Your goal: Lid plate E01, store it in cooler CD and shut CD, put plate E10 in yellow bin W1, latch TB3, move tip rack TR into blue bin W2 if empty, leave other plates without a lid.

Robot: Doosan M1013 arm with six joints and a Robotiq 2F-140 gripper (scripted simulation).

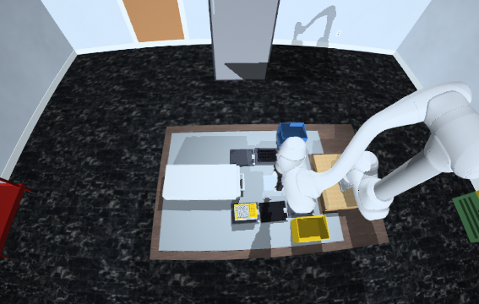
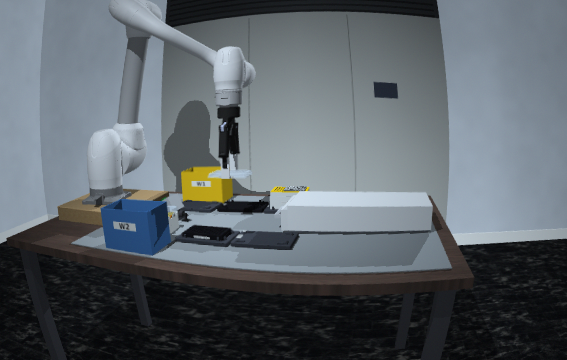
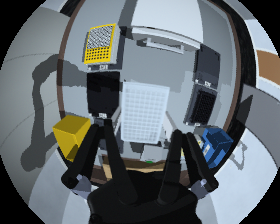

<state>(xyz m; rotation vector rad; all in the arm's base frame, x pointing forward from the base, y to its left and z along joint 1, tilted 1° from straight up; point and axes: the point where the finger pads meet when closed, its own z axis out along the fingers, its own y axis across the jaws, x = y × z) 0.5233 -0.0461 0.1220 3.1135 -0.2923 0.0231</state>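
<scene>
The green key DONE is 24 cm behind my hand, 10 cm below it and 1 cm to the right of it. The rest, counted from my hand: black nest: 16 cm below, 14 cm to the left, 2 cm ahead; then pale plate: 2 cm below; then yellow tip rack TR: 18 cm ahead, 11 cm below, 10 cm to the left.
</scene>
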